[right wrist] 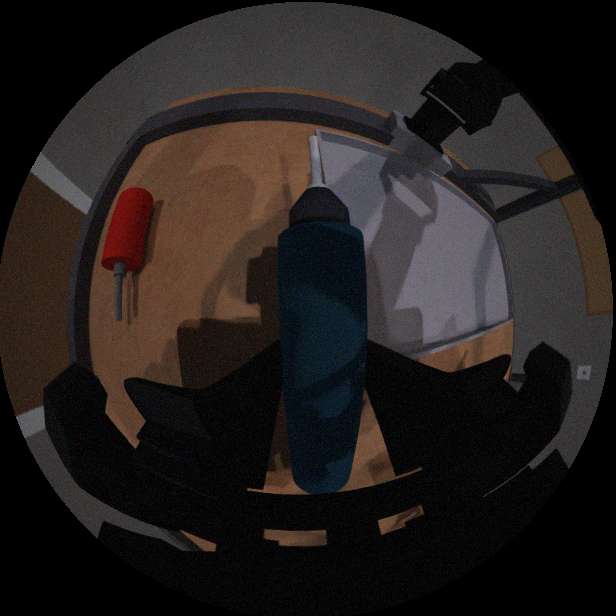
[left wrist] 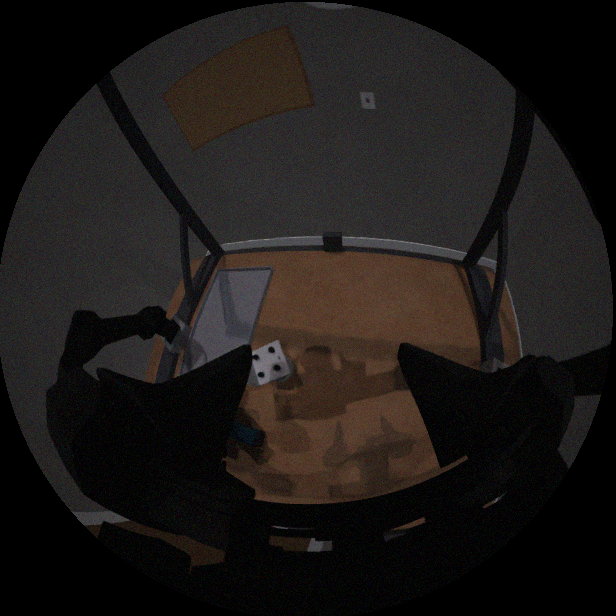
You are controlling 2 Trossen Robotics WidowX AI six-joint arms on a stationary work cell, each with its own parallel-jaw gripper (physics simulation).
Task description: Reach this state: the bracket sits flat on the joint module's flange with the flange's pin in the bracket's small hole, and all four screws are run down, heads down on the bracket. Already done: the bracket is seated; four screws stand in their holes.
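Note:
My right gripper point(right wrist: 321, 367) is shut on a blue-handled screwdriver point(right wrist: 321, 344). Its dark collar and thin shaft point(right wrist: 316, 163) point away over the table. In the left wrist view a white bracket point(left wrist: 270, 360) with dark screw holes sits on the wooden table, just right of my left finger. A bit of the blue screwdriver point(left wrist: 248, 434) shows below it by that finger. My left gripper point(left wrist: 324, 379) is open and empty, well above the table. The joint module and the screws are too small and dim to tell apart.
A red-handled screwdriver point(right wrist: 126, 232) lies on the table at the left in the right wrist view. A grey mat point(right wrist: 436, 270) lies to the right, also seen in the left wrist view point(left wrist: 229, 313). Dark frame posts point(left wrist: 149, 166) rise at the table's far corners.

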